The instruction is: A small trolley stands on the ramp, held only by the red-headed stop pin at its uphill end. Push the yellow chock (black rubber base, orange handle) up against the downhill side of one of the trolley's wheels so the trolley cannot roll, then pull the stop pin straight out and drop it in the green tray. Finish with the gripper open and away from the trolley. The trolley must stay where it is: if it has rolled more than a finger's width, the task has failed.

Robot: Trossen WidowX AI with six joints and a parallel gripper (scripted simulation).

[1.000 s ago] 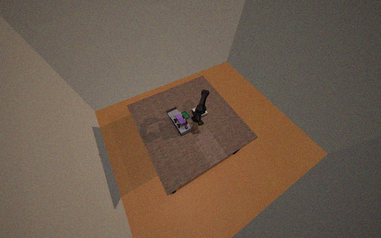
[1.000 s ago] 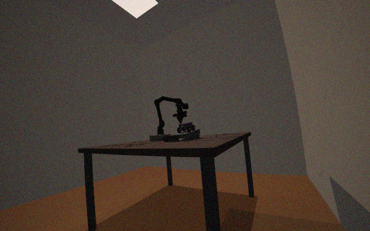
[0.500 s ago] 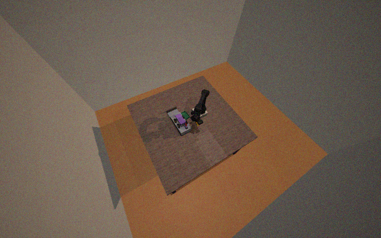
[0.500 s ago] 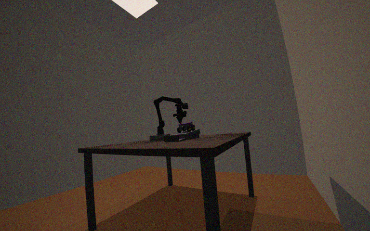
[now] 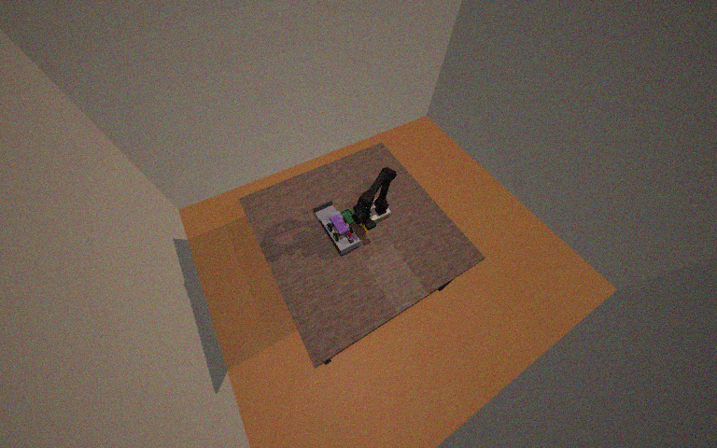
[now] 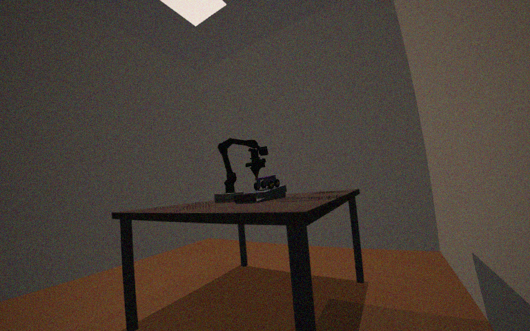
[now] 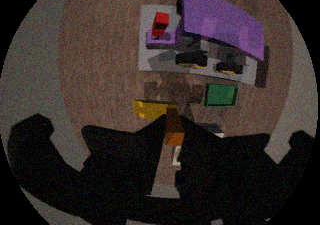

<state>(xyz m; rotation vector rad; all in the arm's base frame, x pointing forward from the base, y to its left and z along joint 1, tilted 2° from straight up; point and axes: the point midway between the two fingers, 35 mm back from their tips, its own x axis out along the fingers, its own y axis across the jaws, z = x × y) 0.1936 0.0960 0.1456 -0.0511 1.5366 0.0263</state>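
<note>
Right now my gripper tip is 110 mm short of the red-headed stop pin, 30 mm to the right of it and 40 mm above it. From my gripper tip the other things lie so: yellow chock (20 mm to the left, 10 mm below); then purple trolley (140 mm ahead, 70 mm to the right, 60 mm below); then grey ramp (140 mm ahead, 80 mm to the right, 120 mm below).
</note>
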